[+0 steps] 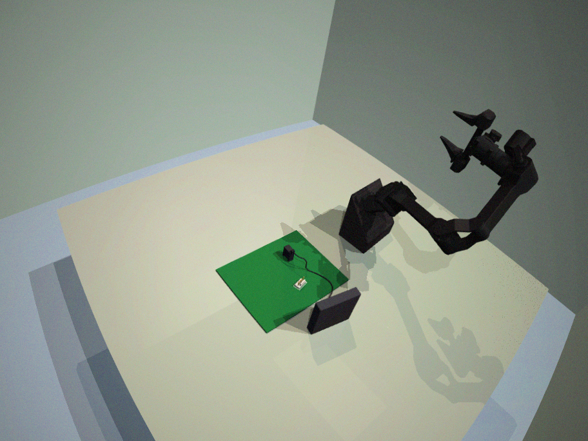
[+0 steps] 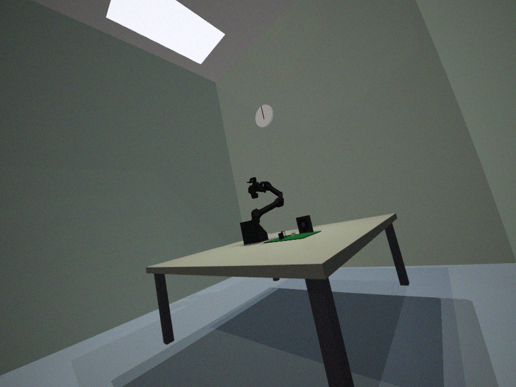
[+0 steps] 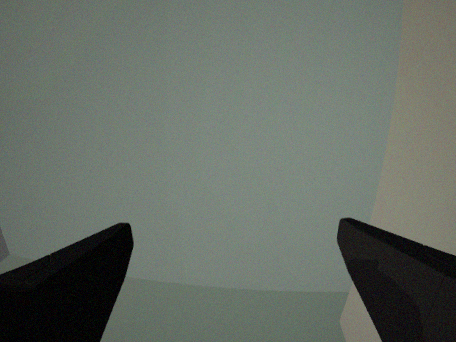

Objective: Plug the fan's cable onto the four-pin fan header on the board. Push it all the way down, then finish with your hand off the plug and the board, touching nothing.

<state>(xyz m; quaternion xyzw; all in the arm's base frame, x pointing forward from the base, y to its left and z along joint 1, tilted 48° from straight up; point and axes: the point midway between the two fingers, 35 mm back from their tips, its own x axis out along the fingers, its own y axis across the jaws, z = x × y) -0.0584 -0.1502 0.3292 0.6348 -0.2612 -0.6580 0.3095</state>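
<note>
Now: gripper tip 350 mm short of the black plug, 170 mm to the left of it and 440 mm above it. The rest, counted from my gripper tip: white four-pin header 390 mm ahead, 70 mm to the right, 460 mm below; green board 400 mm ahead, 120 mm to the right, 470 mm below; dark fan 410 mm ahead, 60 mm to the left, 400 mm below.
</note>
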